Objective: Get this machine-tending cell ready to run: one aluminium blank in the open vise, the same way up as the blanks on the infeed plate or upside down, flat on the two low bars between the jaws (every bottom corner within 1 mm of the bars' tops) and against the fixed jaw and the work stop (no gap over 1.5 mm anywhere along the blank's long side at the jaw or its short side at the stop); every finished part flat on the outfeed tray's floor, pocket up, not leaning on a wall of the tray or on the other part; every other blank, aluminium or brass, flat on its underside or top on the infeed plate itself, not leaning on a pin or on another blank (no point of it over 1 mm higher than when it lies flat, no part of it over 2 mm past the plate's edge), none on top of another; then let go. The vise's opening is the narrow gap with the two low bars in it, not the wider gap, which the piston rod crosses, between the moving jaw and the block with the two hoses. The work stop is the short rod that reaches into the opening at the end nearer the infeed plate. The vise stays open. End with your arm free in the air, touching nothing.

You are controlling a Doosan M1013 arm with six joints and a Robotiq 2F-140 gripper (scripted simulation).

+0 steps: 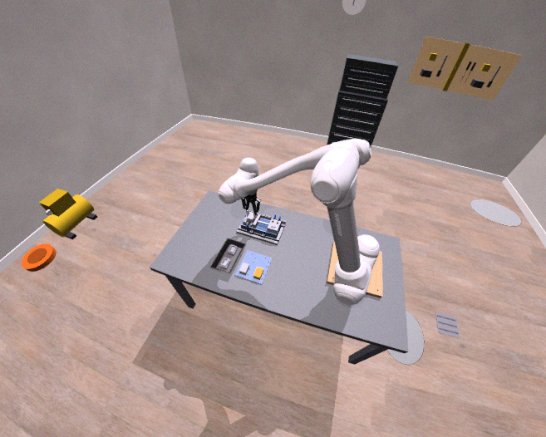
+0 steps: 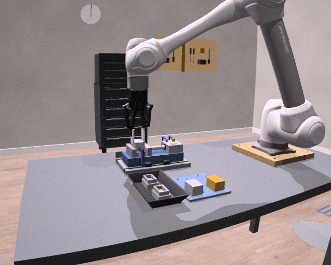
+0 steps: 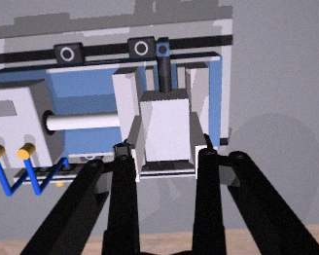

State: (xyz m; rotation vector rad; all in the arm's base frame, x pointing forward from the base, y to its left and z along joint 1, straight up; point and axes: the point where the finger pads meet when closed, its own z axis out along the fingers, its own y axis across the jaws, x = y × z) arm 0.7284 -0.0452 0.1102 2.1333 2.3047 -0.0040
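The dark work stop rod is 50 mm to the left of my hand and 50 mm below it. Round my hand: piston rod (90 mm behind, 60 mm below, 10 mm to the right); fixed jaw (60 mm below, 30 mm ahead); moving jaw (60 mm below, 40 mm behind).
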